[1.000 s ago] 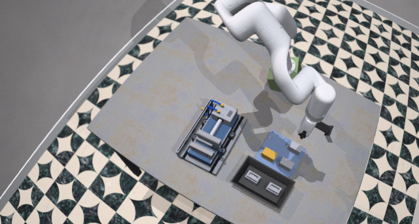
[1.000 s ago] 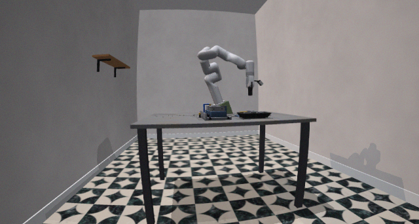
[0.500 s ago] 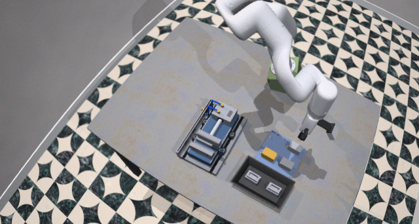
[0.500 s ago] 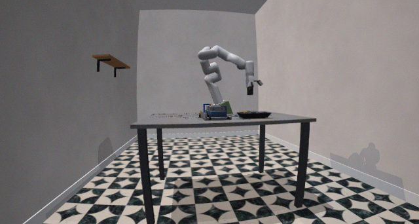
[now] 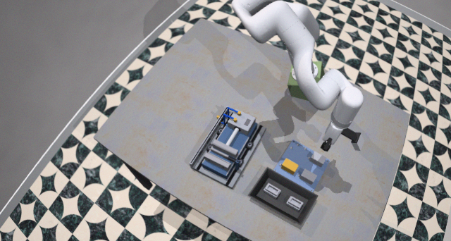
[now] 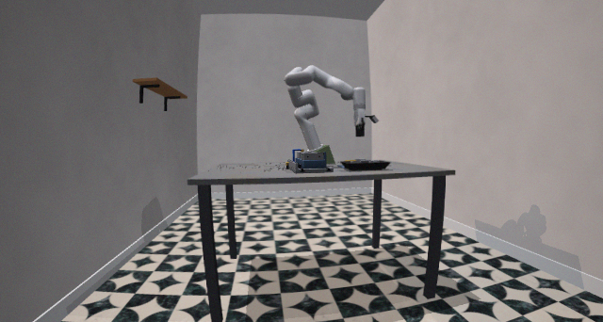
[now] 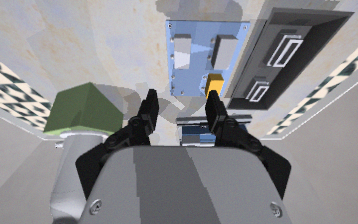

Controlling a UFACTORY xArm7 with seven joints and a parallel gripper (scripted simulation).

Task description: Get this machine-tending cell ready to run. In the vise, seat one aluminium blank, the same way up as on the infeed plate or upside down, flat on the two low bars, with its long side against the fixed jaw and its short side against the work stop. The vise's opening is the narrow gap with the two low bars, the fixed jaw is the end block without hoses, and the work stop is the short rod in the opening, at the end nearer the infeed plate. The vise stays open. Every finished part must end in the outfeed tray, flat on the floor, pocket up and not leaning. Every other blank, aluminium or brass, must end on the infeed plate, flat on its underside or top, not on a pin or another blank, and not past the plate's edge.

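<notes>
My gripper is now 17 cm above the aluminium blank. Round my hand: brass blank: 17 cm below, 10 cm to the right, 7 cm ahead; then blue infeed plate: 19 cm below, 5 cm to the right, 4 cm ahead; then hose block: 35 cm to the right, 12 cm below, 1 cm behind.
</notes>
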